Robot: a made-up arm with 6 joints. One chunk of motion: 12 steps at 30 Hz.
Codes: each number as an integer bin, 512 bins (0 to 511) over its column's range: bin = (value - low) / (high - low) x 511, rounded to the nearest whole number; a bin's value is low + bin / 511 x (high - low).
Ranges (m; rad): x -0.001..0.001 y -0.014..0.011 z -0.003..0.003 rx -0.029..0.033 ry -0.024..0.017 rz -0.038..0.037
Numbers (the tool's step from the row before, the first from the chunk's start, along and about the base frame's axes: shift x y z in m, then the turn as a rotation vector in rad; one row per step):
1: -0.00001 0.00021 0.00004 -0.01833 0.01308 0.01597
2: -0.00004 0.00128 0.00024 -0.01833 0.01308 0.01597
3: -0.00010 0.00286 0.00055 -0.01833 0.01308 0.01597
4: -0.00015 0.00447 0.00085 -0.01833 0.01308 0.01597
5: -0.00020 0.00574 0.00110 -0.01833 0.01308 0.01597
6: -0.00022 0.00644 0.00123 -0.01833 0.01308 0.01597
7: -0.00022 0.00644 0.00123 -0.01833 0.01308 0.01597
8: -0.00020 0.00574 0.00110 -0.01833 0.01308 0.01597
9: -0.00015 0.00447 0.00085 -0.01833 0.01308 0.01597
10: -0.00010 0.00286 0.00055 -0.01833 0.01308 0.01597
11: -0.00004 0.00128 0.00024 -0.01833 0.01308 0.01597
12: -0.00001 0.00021 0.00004 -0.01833 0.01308 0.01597
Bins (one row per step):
1: 253 290 259 88 462 368
2: 245 312 276 88 462 368
3: 230 345 302 88 462 368
4: 217 378 328 88 462 368
5: 204 403 349 88 462 368
6: 199 418 360 88 462 368
7: 199 418 360 88 462 368
8: 204 403 349 88 462 368
9: 217 378 328 88 462 368
10: 230 345 302 88 462 368
11: 245 312 276 88 462 368
12: 253 290 259 88 462 368

